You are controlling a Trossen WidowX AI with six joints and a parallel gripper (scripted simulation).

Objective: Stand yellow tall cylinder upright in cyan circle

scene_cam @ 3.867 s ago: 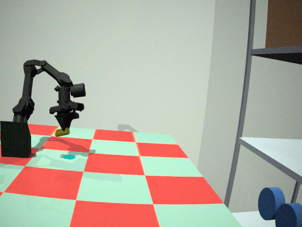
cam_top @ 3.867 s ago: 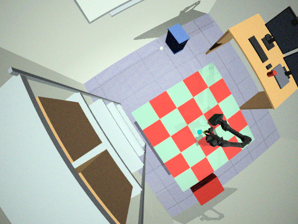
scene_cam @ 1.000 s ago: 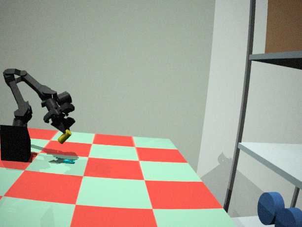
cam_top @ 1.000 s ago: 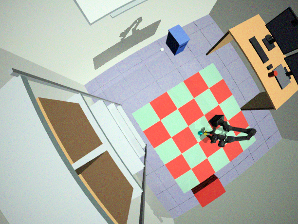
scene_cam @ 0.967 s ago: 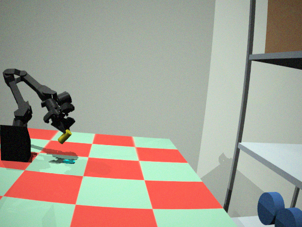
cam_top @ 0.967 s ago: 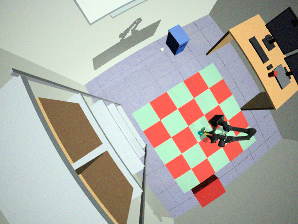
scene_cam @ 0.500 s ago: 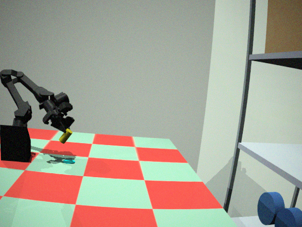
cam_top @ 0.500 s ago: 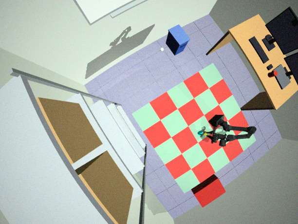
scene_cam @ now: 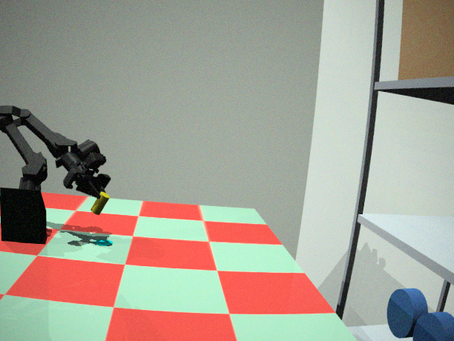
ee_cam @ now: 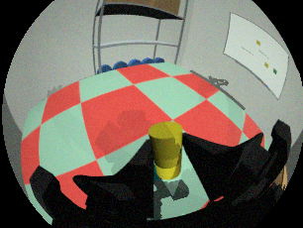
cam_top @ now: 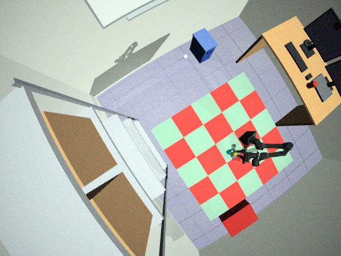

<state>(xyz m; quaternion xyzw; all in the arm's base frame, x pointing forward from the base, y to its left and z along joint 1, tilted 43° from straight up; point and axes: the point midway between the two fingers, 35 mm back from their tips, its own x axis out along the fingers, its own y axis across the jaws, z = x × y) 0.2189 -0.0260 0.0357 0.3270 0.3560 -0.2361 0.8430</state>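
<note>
The cyan circle is 15 cm below my gripper tip, 1 cm to the left of it and 1 cm ahead of it. The rest, counted from my gripper tip: yellow tall cylinder (2 cm below, 1 cm behind).
</note>
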